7 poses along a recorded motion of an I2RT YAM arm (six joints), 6.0 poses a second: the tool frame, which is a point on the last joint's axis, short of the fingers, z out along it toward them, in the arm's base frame.
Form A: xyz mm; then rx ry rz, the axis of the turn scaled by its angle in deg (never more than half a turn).
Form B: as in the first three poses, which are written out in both.
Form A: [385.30 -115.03 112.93 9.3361 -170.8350 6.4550]
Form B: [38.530 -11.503 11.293 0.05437 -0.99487 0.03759 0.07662]
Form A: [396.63 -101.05 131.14 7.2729 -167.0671 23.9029]
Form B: [39.663 -10.105 13.114 0.04285 -0.98439 0.14084 0.09650]
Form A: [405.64 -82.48 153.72 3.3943 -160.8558 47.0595]
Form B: [40.564 -8.248 15.372 0.02013 -0.95399 0.27910 0.10772]
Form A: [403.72 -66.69 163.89 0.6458 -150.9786 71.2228]
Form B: [40.372 -6.669 16.389 0.00384 -0.89854 0.42388 0.11376]
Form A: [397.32 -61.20 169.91 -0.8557 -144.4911 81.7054]
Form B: [39.732 -6.120 16.991 -0.00512 -0.86396 0.48855 0.12192]
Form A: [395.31 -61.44 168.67 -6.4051 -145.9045 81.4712]
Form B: [39.531 -6.144 16.867 -0.03806 -0.86706 0.48415 0.11119]
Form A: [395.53 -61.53 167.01 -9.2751 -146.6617 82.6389]
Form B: [39.553 -6.153 16.701 -0.05474 -0.86559 0.48773 0.09935]
